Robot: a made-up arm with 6 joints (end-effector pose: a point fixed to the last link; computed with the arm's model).
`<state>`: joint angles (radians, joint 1 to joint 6).
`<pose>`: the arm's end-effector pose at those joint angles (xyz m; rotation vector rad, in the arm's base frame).
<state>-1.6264 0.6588 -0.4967 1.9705 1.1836 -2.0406</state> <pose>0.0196 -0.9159 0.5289 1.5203 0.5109 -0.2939</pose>
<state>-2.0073 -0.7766 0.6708 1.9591 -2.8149 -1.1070</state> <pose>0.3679 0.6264 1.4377 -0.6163 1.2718 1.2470</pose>
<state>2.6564 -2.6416 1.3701 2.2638 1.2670 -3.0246</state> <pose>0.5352 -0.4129 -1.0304 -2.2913 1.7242 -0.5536</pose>
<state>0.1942 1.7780 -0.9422 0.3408 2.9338 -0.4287</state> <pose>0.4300 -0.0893 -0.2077 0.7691 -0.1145 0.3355</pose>
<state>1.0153 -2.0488 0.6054 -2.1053 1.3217 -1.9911</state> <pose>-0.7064 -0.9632 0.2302 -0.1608 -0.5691 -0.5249</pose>
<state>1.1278 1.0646 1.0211 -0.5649 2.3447 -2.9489</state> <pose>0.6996 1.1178 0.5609 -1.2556 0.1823 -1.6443</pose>
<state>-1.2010 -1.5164 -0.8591 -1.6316 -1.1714 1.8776</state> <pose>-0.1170 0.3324 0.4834 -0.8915 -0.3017 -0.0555</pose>
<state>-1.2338 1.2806 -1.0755 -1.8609 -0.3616 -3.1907</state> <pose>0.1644 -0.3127 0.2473 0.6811 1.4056 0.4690</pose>
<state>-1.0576 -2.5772 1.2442 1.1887 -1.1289 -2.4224</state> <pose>-0.4455 0.6530 -0.9693 -0.0746 -2.1415 2.2416</pose>
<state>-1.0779 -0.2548 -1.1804 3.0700 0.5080 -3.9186</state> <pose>0.2107 -0.0108 0.6890 1.4381 0.8778 -1.4066</pose>
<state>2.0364 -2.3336 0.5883 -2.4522 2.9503 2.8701</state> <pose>0.3878 -1.0828 -0.1349 0.5634 0.9314 1.7190</pose>
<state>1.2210 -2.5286 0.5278 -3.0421 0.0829 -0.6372</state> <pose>-0.5273 -0.9200 -0.4135 0.2026 -0.6153 -1.8107</pose>
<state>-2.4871 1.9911 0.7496 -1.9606 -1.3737 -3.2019</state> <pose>-0.6141 -0.5579 -0.6750 -0.1624 0.2185 -1.3307</pose>
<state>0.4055 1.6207 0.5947 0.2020 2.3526 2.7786</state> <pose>1.1701 0.3093 -0.2348 -1.9184 -0.9702 -1.4613</pose>
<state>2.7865 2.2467 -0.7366 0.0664 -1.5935 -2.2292</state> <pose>-0.0921 0.2268 -0.4027 -1.0427 -1.2237 -0.8781</pose>
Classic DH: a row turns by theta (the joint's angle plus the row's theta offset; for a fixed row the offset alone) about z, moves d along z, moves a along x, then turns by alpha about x. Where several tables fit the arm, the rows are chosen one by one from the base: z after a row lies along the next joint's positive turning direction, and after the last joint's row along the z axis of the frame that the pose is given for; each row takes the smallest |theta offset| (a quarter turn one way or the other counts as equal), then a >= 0, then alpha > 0; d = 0 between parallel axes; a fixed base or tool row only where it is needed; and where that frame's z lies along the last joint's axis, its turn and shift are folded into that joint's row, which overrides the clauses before.
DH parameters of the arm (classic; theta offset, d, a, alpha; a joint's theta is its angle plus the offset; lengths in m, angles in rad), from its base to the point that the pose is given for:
joint 1: 0 0.25 0 -1.5708
joint 2: -1.5708 0 0.889 3.1416
joint 3: 0 0 0 -1.5708
joint 4: 0 -0.537 0 1.5708
joint 5: 0 0.181 0 -1.5708
joint 6: 1.5708 0 0 1.5708
tool (fixed): -1.5708 0 0 0

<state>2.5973 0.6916 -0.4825 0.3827 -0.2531 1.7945</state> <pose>-0.6289 0.5769 0.4656 1.2558 1.4148 -1.1564</pose>
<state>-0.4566 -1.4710 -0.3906 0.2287 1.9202 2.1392</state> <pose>-0.6772 0.1362 0.8316 0.6147 1.3037 2.2125</pose>
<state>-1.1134 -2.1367 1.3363 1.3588 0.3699 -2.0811</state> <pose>-0.5644 1.0604 -0.5687 -2.0669 -1.9647 1.0032</pose>
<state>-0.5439 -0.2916 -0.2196 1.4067 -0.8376 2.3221</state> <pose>0.2133 -0.1636 1.3182 2.0873 -1.6664 -0.5867</pose>
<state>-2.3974 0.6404 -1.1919 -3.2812 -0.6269 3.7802</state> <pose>-0.1851 -0.4141 0.4376 1.1003 1.0717 -1.7554</pose>
